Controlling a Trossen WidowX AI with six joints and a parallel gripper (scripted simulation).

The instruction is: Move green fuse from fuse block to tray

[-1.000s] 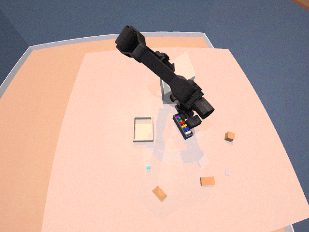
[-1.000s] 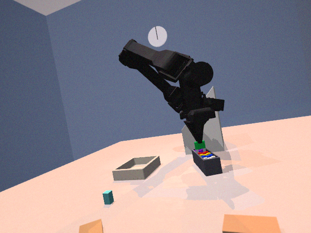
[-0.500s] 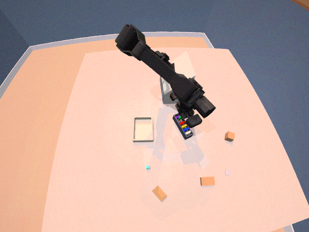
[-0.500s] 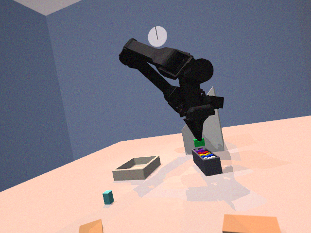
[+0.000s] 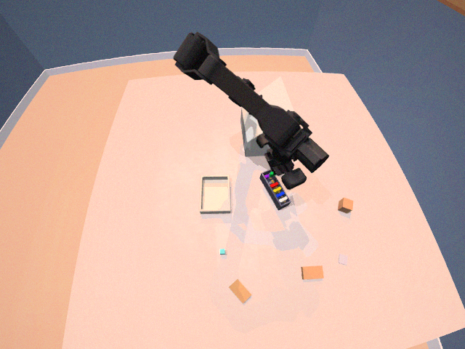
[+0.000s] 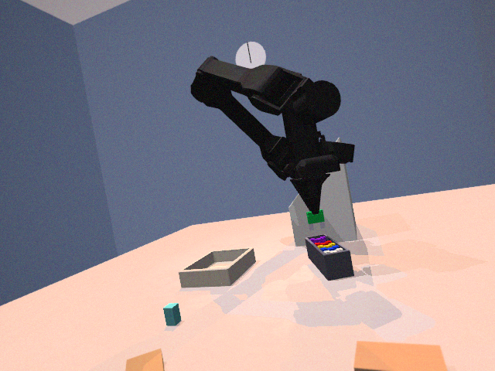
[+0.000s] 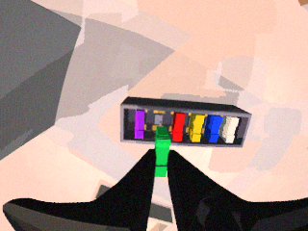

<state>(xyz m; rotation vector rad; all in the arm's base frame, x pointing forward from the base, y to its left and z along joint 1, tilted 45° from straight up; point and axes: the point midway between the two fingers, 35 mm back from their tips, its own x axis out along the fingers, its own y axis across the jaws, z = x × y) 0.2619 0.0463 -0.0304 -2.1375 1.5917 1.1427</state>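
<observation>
Now: gripper tip 19 cm to the left of the grey tray, 9 cm above it and 5 cm short of it. From my gripper tip the other things lie so: green fuse: 1 cm below; then teal block: 24 cm ahead, 16 cm to the right, 8 cm below; then red fuse: 6 cm below, 2 cm ahead, 1 cm to the left.
</observation>
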